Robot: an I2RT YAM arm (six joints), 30 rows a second.
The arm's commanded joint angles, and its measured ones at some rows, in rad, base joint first. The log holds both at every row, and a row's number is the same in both.
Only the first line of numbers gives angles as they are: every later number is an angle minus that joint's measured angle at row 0.
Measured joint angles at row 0:
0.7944 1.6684 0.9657 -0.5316 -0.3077 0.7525
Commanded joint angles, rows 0 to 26:
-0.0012 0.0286 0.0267 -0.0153 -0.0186 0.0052
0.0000 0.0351 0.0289 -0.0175 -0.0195 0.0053
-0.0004 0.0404 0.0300 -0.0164 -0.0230 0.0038
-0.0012 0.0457 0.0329 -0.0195 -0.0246 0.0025
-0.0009 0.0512 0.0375 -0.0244 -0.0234 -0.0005
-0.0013 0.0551 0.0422 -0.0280 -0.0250 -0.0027
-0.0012 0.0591 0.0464 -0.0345 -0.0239 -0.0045
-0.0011 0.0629 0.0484 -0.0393 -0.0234 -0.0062
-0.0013 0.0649 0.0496 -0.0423 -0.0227 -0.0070
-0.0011 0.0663 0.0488 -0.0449 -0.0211 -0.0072
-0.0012 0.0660 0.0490 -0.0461 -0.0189 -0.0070
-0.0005 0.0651 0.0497 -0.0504 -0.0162 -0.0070
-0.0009 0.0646 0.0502 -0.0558 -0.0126 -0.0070
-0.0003 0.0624 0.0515 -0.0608 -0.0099 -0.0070
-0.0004 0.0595 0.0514 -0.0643 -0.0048 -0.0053
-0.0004 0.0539 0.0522 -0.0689 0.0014 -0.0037
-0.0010 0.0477 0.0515 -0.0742 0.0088 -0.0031
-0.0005 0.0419 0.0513 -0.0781 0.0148 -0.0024
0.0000 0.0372 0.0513 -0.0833 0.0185 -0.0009
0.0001 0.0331 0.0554 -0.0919 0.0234 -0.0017
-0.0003 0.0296 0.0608 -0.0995 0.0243 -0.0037
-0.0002 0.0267 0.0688 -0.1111 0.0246 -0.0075
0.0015 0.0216 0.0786 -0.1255 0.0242 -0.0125
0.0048 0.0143 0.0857 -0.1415 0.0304 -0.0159
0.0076 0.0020 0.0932 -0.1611 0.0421 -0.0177
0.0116 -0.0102 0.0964 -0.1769 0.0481 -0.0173
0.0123 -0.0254 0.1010 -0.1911 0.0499 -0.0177
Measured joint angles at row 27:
0.0012 0.0183 0.0725 -0.1015 0.0016 -0.0115
